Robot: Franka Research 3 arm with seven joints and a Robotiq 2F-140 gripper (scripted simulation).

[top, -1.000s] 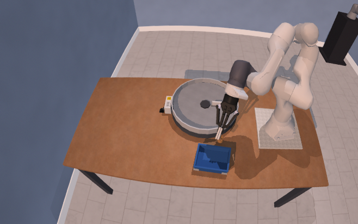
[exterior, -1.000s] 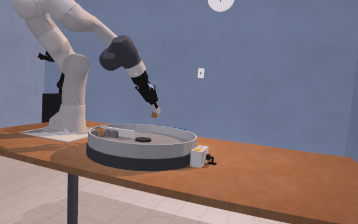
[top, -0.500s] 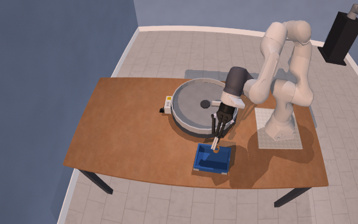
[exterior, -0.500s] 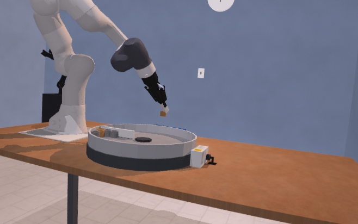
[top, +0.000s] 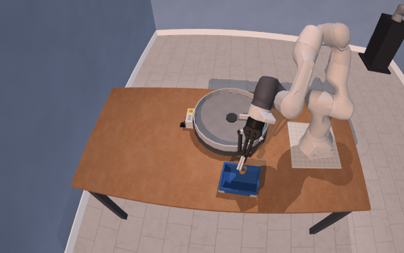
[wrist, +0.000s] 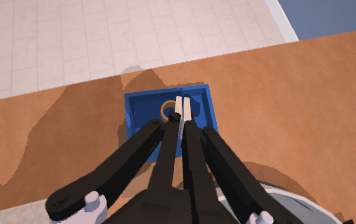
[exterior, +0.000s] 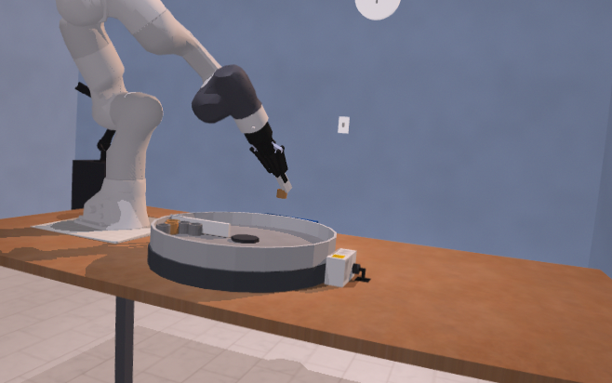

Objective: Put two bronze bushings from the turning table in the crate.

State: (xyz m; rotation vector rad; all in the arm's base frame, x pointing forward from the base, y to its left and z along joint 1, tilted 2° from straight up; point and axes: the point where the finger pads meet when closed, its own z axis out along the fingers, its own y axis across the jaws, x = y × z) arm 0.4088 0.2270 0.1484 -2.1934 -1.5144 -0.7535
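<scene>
Now: the blue crate 14 cm below my hand, 2 cm to the left of it and 1 cm behind it. Also, from my hand: grey turning table: 34 cm to the right, 12 cm below, 6 cm ahead.
</scene>
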